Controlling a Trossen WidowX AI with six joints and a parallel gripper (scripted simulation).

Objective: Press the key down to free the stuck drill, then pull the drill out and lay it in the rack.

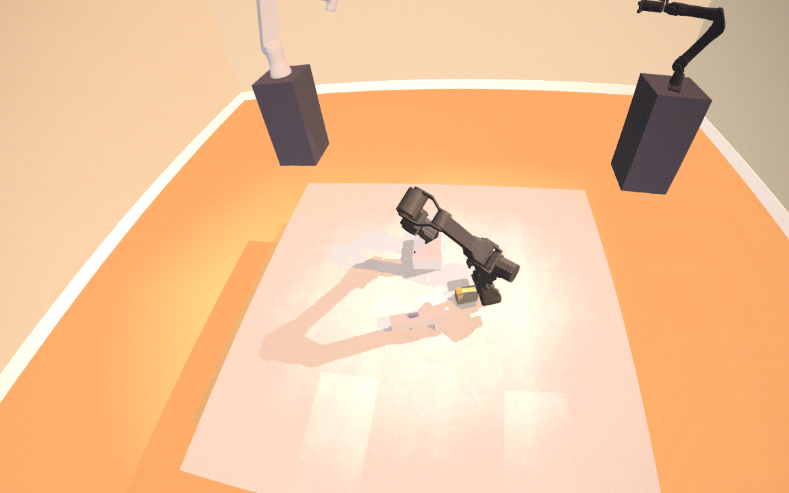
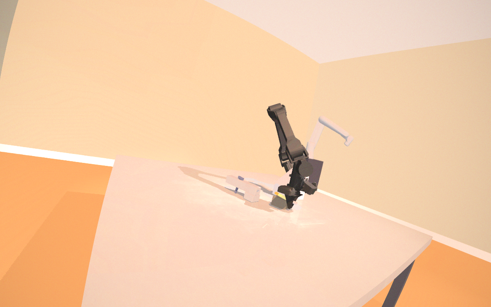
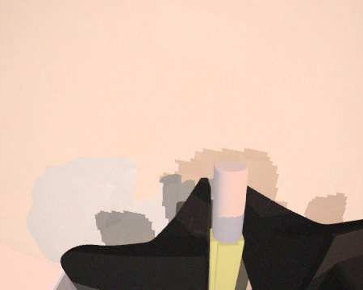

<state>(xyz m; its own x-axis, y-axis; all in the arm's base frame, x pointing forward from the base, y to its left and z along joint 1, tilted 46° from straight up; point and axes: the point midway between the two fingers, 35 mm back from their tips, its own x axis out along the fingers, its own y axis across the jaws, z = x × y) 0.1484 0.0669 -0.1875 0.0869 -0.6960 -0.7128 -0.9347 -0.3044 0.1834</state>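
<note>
The yellow drill is 10 mm ahead of my gripper tip, 40 mm to the right of it and 40 mm above it. From my gripper tip the other things lie so: small purple piece 150 mm ahead, 210 mm to the right, 40 mm above; then olive-brown block 10 mm ahead, 50 mm to the right, 10 mm above.
</note>
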